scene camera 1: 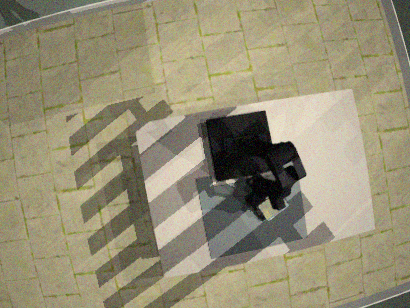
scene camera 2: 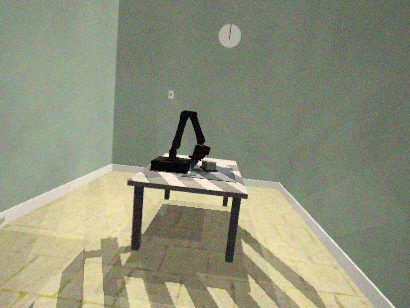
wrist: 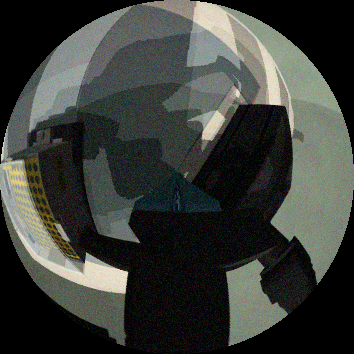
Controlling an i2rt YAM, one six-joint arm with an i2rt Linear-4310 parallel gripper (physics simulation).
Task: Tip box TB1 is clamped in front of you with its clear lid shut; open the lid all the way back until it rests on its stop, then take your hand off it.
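Places are measured from the arm's base along level axes (x right, y back, z down), in millimetres.
Where they show: gripper, fingertip midpoint: (scene camera 1: pixel 247 180) (scene camera 2: pixel 191 169) (wrist: pixel 176 176); arm's base, link origin: (scene camera 1: pixel 245 144) (scene camera 2: pixel 172 159).
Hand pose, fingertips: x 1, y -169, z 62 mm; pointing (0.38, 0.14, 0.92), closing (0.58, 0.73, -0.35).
Note:
Things, the pixels of their top centre, and the offset from my fingertips. "spot": a spot on its surface instead. Level surfaces: height alone.
- Tip box TB1, top centre: (scene camera 1: pixel 273 206) (scene camera 2: pixel 209 160) dz -72, dx -97, dy -129 mm
- blue-grey mat, surface height: dz +6 mm
- pale table, surface height: dz +8 mm
- dark holder, surface spot: (wrist: pixel 79 145) spot: dz -1, dx -24, dy -109 mm
Tip box TB1 (scene camera 1: pixel 268 210) (scene camera 2: pixel 209 165) (wrist: pixel 61 185) has a dark grey body and a yellow top with dark holes. In the wrist view it stands at the left edge. Its clear lid (wrist: pixel 16 185) lies over the yellow top and appears shut; the exact lid angle is hard to tell. In scene camera 1 the arm covers part of the box. My gripper (scene camera 2: pixel 193 164) (wrist: pixel 176 176) is shut and empty, its blue fingertips together. It points down beside the box, on the robot base side, apart from it. The fingertips are hidden in scene camera 1.
The black robot base (scene camera 1: pixel 237 145) (scene camera 2: pixel 170 164) (wrist: pixel 245 160) stands close behind the gripper. The box stands on a blue-grey mat (scene camera 1: pixel 225 237) on the pale table (scene camera 1: pixel 345 150). A dark holder (wrist: pixel 79 145) stands against the box. Striped shadows cross the table and mat.

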